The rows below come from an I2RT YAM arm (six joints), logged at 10 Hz.
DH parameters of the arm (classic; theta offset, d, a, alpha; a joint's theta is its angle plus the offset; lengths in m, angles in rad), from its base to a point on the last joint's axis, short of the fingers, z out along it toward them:
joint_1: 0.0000 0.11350 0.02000 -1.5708
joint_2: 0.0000 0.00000 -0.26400 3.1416
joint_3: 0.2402 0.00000 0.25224 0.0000
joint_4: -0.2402 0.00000 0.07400 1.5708
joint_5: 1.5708 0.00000 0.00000 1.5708
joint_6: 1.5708 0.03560 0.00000 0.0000
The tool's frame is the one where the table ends.
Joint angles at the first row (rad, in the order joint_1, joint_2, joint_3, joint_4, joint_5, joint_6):
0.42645, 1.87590, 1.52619, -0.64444, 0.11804, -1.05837
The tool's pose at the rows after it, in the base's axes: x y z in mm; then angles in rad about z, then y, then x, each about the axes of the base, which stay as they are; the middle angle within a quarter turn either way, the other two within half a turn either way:
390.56, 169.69, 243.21, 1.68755, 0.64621, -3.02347
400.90, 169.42, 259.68, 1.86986, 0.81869, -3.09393
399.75, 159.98, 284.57, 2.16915, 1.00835, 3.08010
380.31, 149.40, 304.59, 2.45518, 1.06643, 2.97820
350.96, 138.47, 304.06, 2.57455, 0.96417, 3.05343
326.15, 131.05, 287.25, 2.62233, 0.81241, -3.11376
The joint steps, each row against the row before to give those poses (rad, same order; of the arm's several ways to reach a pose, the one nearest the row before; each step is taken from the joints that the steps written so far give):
-0.00306, 0.04453, 0.03225, 0.07349, 0.04428, 0.01359
-0.00152, -0.01050, 0.00781, 0.12714, 0.11035, 0.10239
-0.01075, -0.06580, -0.04894, 0.16114, 0.10430, 0.14885
-0.00003, -0.09809, -0.06293, 0.02053, 0.05857, 0.17618
0.00004, -0.09821, -0.07498, -0.12854, -0.05185, 0.22540
-0.00156, -0.06307, -0.08596, -0.11365, -0.10872, 0.18139

